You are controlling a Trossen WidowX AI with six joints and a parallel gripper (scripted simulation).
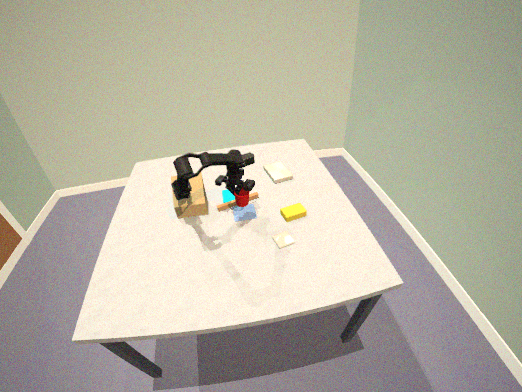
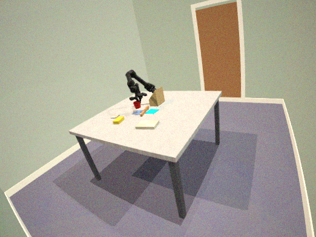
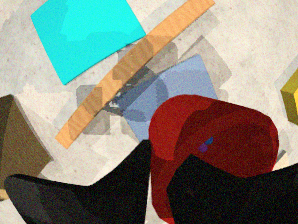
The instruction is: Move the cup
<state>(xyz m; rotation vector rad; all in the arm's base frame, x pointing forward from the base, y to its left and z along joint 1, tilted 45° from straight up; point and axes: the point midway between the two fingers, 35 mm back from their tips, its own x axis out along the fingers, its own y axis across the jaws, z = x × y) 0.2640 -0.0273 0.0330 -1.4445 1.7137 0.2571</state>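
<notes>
My gripper tip is 13 cm to the right of the cyan pad, 9 cm above it and 2 cm past it. The rest, counted from my gripper tip: light blue pad 9 cm below, 3 cm to the right, 3 cm ahead; red cup 3 cm ahead, 2 cm to the right; thin wooden bar 8 cm below, 5 cm to the left.
</notes>
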